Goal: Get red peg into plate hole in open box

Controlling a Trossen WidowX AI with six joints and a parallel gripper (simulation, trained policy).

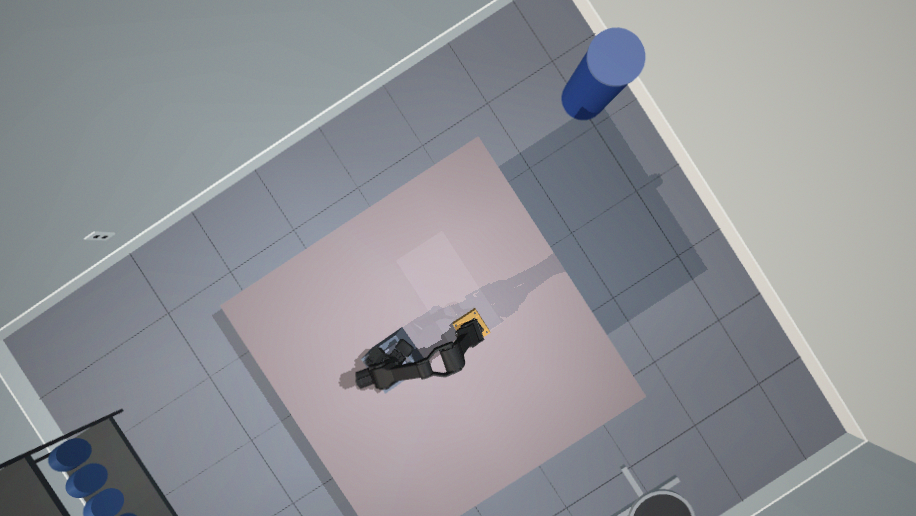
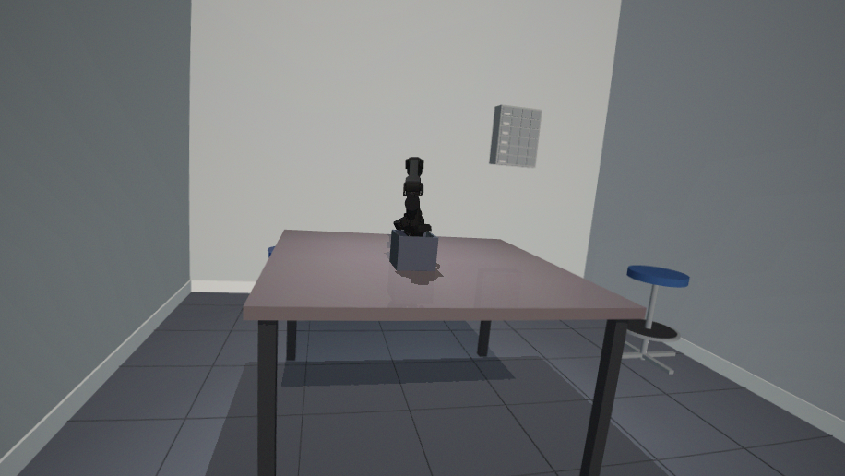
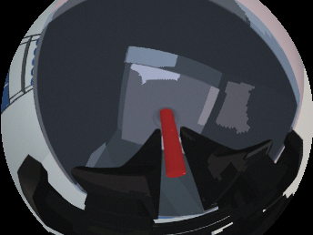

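Now: the red peg right at my gripper tip.
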